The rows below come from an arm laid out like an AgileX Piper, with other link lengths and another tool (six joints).
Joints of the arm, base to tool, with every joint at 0 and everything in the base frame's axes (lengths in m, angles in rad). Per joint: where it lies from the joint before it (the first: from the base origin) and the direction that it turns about. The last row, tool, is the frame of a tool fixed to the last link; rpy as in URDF.
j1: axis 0 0 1 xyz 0 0 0.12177
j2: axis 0 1 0 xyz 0 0 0
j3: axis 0 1 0 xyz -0.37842 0 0.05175
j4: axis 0.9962 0 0.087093 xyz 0.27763 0 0.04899
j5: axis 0 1 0 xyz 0 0 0
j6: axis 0.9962 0 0.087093 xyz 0.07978 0 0.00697
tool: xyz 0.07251 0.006 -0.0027 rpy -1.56 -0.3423 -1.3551
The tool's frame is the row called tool.
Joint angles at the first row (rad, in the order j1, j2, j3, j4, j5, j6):
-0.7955 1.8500 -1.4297 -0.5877 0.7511 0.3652
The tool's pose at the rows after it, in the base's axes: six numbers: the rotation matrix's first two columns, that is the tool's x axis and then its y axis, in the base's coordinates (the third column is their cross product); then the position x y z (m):
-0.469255, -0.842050, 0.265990, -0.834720, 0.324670, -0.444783, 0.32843, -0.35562, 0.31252
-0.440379, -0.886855, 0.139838, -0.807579, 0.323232, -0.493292, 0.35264, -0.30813, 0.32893
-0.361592, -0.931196, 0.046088, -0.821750, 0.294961, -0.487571, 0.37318, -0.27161, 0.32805
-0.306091, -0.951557, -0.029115, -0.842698, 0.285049, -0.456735, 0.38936, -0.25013, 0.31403
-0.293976, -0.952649, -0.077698, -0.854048, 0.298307, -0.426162, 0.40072, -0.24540, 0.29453
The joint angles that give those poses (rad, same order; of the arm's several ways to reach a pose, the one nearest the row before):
-0.7289 1.7771 -1.4423 -0.5072 0.7821 0.3666
-0.6517 1.7288 -1.4471 -0.3475 0.8140 0.3327
-0.5920 1.7206 -1.4484 -0.2138 0.8398 0.2573
-0.5565 1.7451 -1.4484 -0.1199 0.8607 0.2046
-0.5473 1.7862 -1.4484 -0.0712 0.8620 0.1868

